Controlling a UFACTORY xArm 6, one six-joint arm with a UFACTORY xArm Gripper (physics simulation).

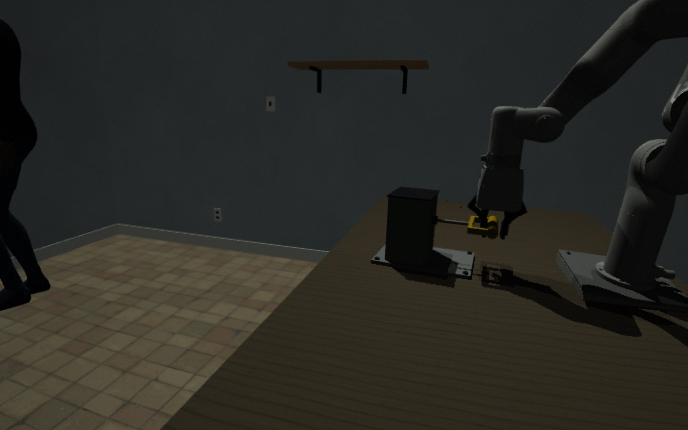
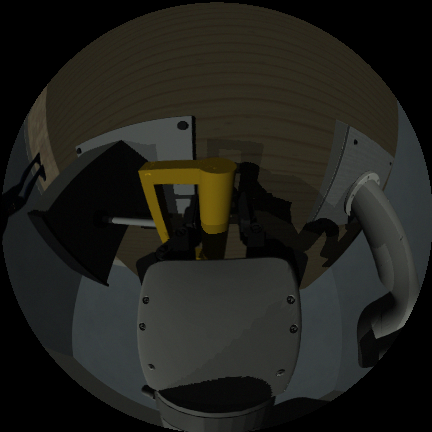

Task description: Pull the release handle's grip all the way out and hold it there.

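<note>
The release handle's yellow grip (image 1: 492, 227) (image 2: 216, 195) stands out from the dark box (image 1: 409, 228) (image 2: 75, 200) on an extended pale rod (image 1: 454, 222) (image 2: 134, 221). A good length of the rod shows between box and grip. My gripper (image 1: 494, 229) (image 2: 219, 202) points down over the grip and is shut on it. One finger passes inside the yellow frame, against the grip's box side. The other is on the robot-base side, with a narrow gap showing beside the grip. The lower fingertips are dark and partly hidden.
The box stands on a pale base plate (image 1: 462, 258) (image 2: 170, 135) on the wooden table (image 1: 405, 344) (image 2: 225, 70). The robot's base plate (image 1: 583, 283) (image 2: 332, 175) is on the other side of the grip. A person (image 1: 17, 152) stands at the far left, beyond the table.
</note>
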